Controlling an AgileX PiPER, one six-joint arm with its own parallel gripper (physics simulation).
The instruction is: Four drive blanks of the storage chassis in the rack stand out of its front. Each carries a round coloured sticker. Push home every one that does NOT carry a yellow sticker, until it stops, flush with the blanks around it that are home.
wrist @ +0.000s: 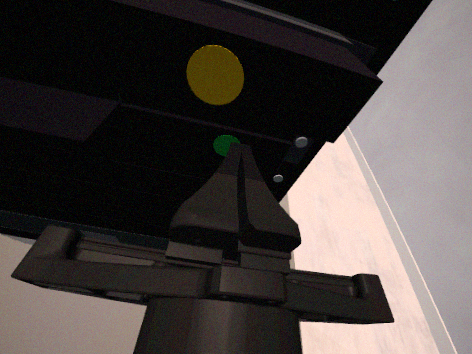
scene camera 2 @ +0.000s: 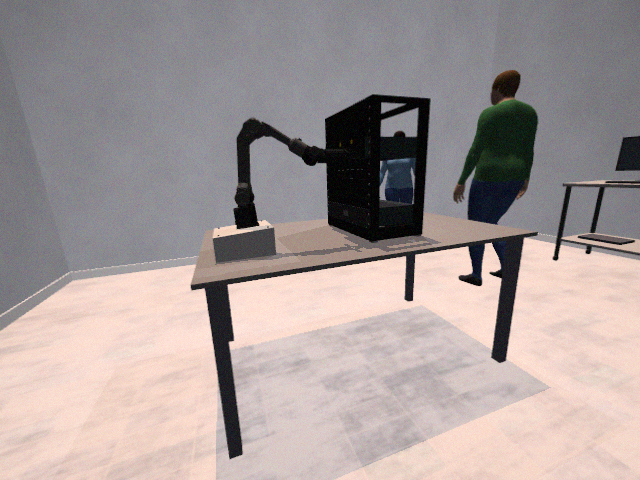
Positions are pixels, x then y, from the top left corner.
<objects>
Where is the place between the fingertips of my gripper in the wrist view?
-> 237, 154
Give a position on a black rack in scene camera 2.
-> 353, 200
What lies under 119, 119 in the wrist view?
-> A black rack.
</objects>
